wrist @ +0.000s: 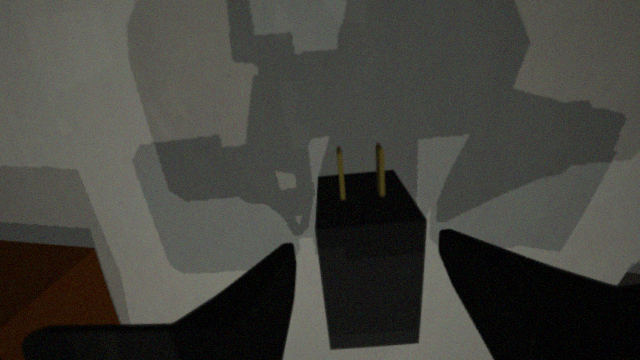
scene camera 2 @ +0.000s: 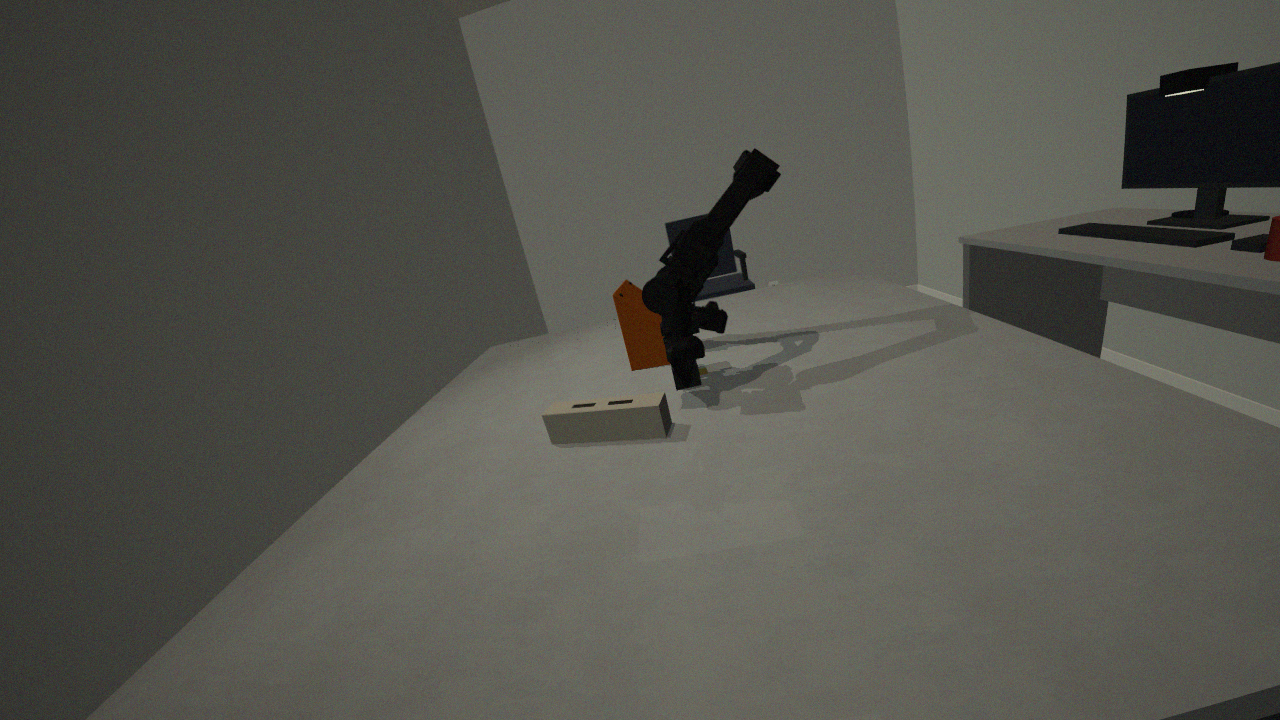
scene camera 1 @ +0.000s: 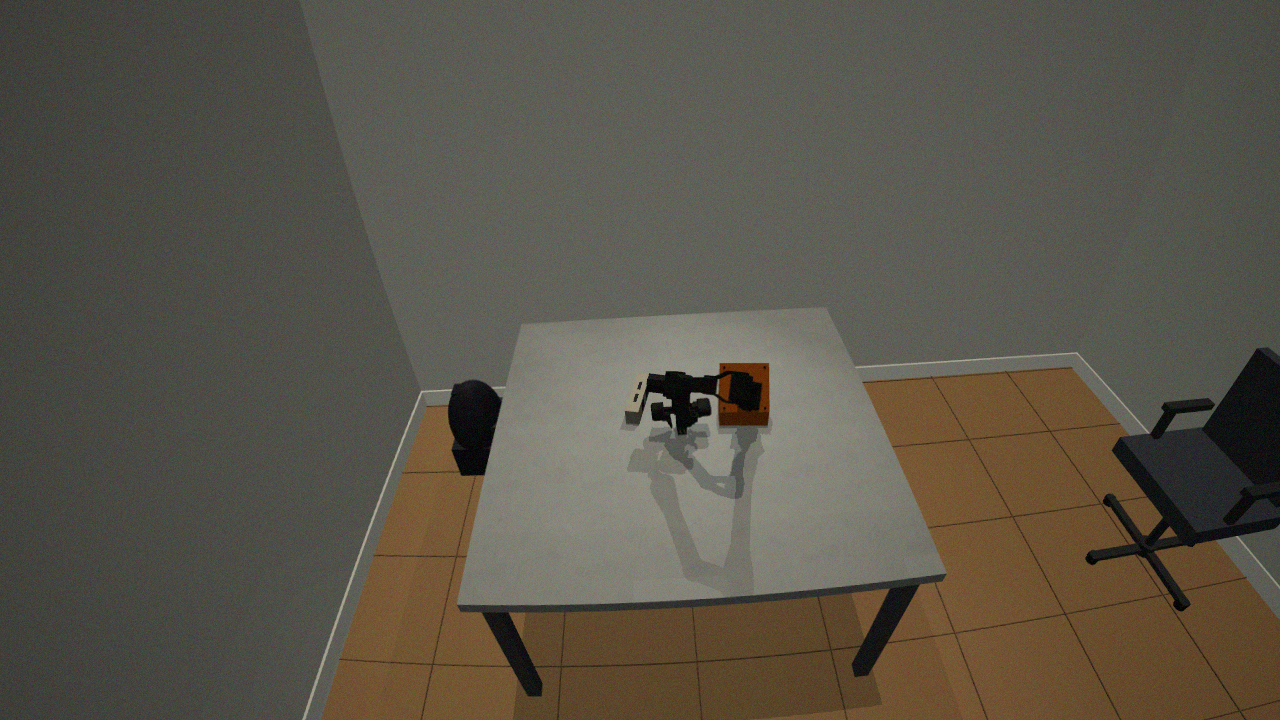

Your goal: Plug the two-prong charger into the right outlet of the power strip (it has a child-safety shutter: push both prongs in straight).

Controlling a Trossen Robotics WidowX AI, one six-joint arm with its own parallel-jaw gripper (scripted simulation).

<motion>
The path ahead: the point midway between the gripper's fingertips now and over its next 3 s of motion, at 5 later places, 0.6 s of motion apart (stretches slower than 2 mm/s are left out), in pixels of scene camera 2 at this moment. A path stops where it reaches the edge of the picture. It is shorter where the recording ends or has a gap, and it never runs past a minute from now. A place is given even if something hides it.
My gripper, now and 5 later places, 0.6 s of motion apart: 685,380; 683,371; 678,354; 668,359; 656,366; 644,373
</motion>
